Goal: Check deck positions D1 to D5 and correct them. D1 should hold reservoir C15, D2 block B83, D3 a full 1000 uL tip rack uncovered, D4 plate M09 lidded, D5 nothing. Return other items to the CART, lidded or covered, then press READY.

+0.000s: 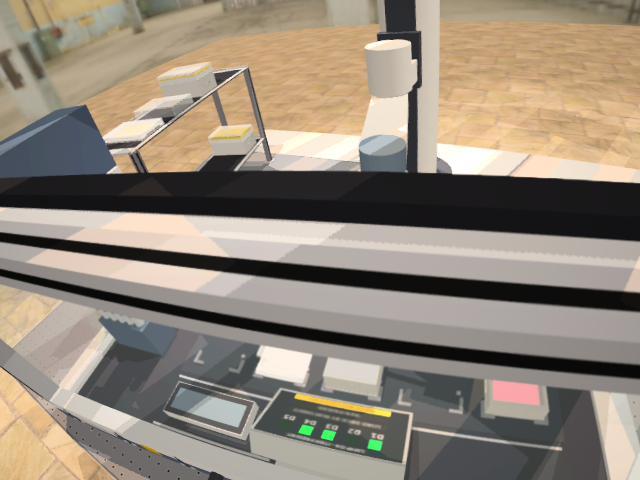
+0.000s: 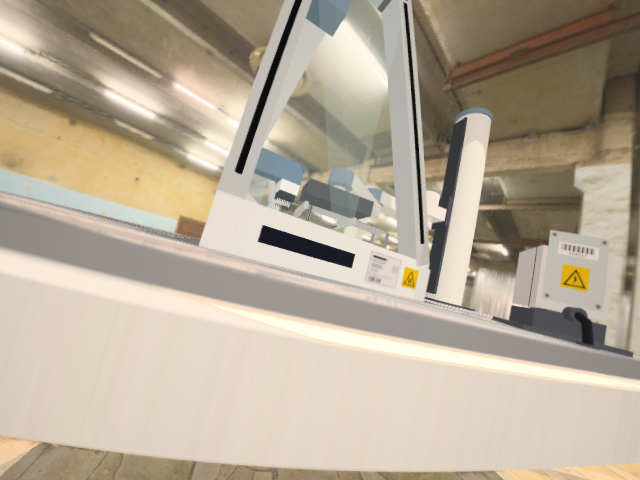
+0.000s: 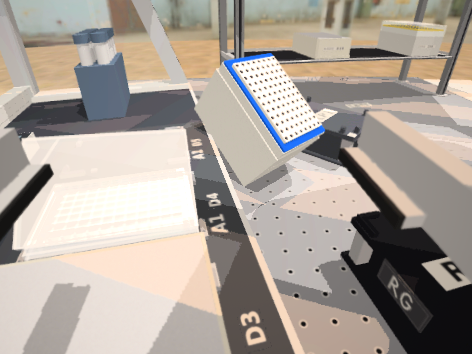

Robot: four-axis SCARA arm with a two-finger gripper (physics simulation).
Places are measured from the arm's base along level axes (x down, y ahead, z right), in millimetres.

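Pixels of known places: gripper, fingertip midpoint: (image 2: 316,220) (image 3: 197,141).
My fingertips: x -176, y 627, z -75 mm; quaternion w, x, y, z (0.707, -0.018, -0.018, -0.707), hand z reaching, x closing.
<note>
For each thing: its top centre in the pictures, then the offset to it from my fingertips. "spot": a spot on its surface instead.
- pink-topped reservoir, top centre: (image 1: 516,369) dx +78, dy +8, dz -276 mm
- holed top, surface spot: (image 3: 277,100) spot: dx +51, dy -72, dz +210 mm
- cart, surface spot: (image 3: 456,45) spot: dx +36, dy -589, dz +597 mm
- black fixture marked RG, top centre: (image 3: 469,262) dx +107, dy -183, dz +17 mm
My gripper (image 2: 343,224) (image 3: 197,141) is open and empty, its fingers straddling above the deck edge. A pale flat-topped box (image 1: 351,378) (image 3: 150,280) sits at D3; its contents are hidden. A white plate (image 1: 283,364) (image 3: 125,205) sits at D4 with a clear lid (image 3: 107,150) that looks askew. A pink-topped reservoir (image 1: 515,393) sits at D1. D2 and D5 show bare corner brackets. A white box with a blue rim and a holed top (image 3: 277,100) is steeply tilted at the deck edge beyond D4. Labels C15, B83 and M09 are unreadable.
The cart (image 1: 255,108) (image 3: 456,45) holds boxes and plates. A blue tube holder (image 1: 136,330) (image 3: 104,87) stands on the deck's far side. The status panel (image 1: 330,428) shows D1, D3 and D4 green. A black fixture marked RG (image 3: 400,295) stands below the right finger.
</note>
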